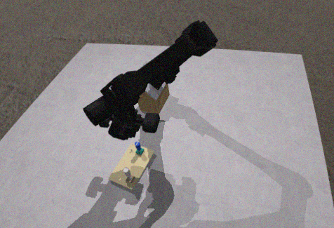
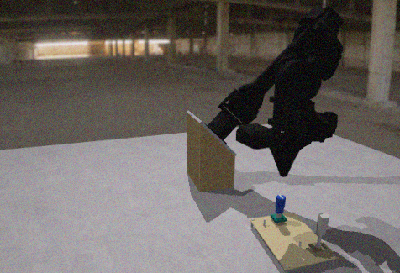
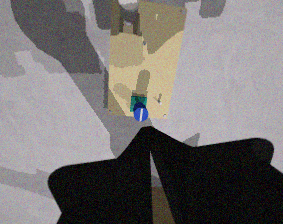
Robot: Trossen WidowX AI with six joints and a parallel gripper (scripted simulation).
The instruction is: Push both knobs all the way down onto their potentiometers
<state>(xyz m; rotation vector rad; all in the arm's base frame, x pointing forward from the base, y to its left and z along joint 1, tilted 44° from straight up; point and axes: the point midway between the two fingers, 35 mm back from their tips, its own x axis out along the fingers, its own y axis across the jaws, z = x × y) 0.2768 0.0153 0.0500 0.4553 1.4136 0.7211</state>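
My gripper tip is 6 cm above the blue knob. From my gripper tip the other things lie so: grey knob: 11 cm ahead, 2 cm to the left, 5 cm below.
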